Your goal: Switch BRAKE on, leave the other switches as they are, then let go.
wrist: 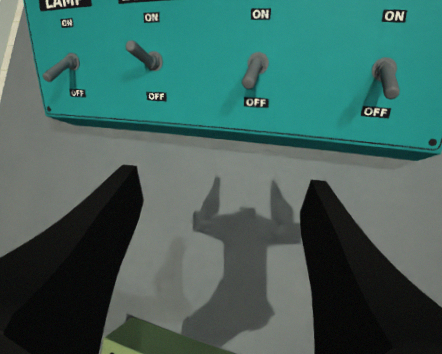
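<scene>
A teal switch panel (200, 85) spans the upper view. The BRAKE switch (142, 55), second from left, has its lever tilted up towards ON; its name label is mostly cut off at the top. The LAMP switch (61, 67) at far left points down and left, on the OFF side. The third switch (254, 72) and the fourth switch (388, 80) point down towards OFF; their names do not show. My gripper (221, 190) is open, its fingers wide apart with nothing between them. Its tips appear below the panel's lower edge, away from every lever.
A green box-like object (165, 339) shows in part at the bottom edge, between the fingers. The gripper's dark shadow falls on the grey surface (165, 210) below the panel. A pale strip runs along the upper left edge.
</scene>
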